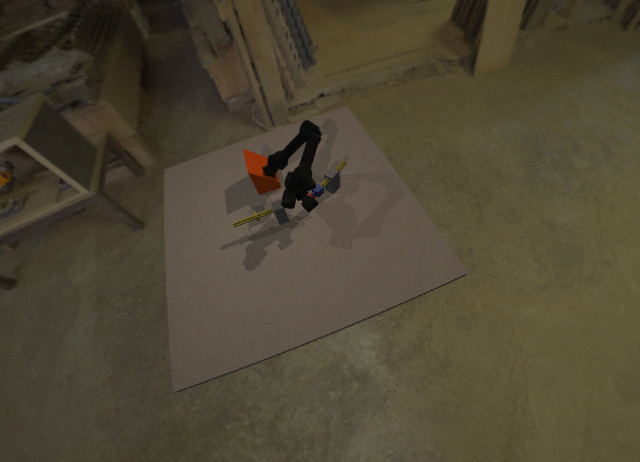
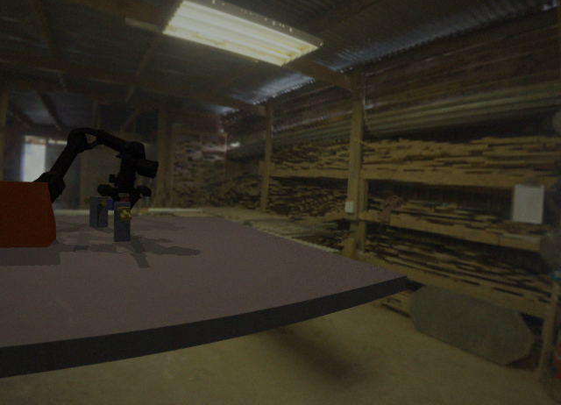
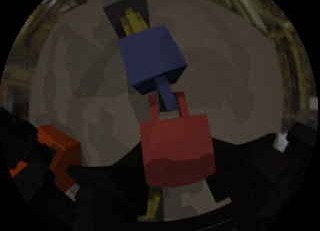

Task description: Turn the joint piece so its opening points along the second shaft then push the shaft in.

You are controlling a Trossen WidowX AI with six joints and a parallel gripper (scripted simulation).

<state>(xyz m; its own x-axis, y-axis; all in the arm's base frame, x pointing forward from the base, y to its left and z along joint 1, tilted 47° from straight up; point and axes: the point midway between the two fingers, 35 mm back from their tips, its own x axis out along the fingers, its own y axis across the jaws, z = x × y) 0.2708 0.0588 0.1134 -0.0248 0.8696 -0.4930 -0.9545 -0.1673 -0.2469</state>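
Now: the red square joint piece 1 cm to the left of my gripper tip and 3 cm above it.
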